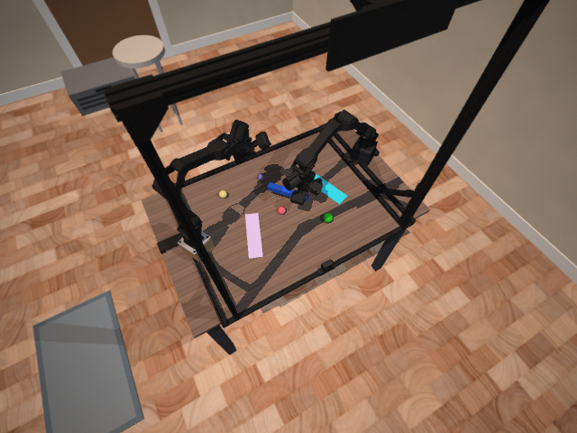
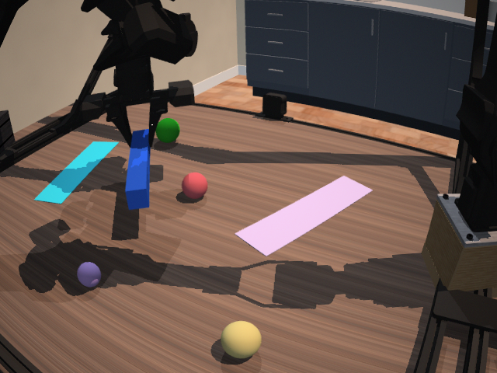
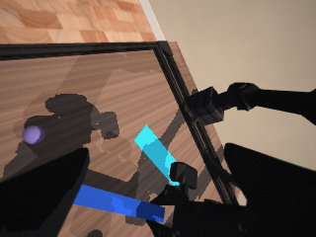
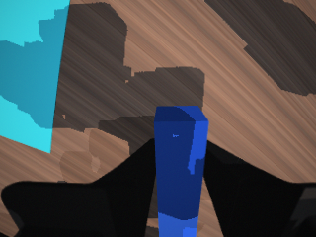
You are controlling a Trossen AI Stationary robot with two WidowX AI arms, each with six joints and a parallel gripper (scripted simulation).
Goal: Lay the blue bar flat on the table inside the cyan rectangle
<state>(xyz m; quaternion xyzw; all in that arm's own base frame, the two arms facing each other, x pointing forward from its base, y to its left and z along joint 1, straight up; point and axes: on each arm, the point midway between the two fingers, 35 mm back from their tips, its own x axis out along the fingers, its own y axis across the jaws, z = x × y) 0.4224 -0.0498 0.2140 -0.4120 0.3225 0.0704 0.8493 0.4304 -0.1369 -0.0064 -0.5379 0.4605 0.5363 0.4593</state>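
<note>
Right now my right hand is 60 mm short of the blue bar, 40 mm to the right of it and 30 mm above it. Round my right hand: cyan rectangle: 20 mm ahead, 160 mm to the right, 90 mm below; then green ball: 140 mm behind, 50 mm to the right, 70 mm below; then red ball: 20 mm ahead, 110 mm to the left, 70 mm below.
</note>
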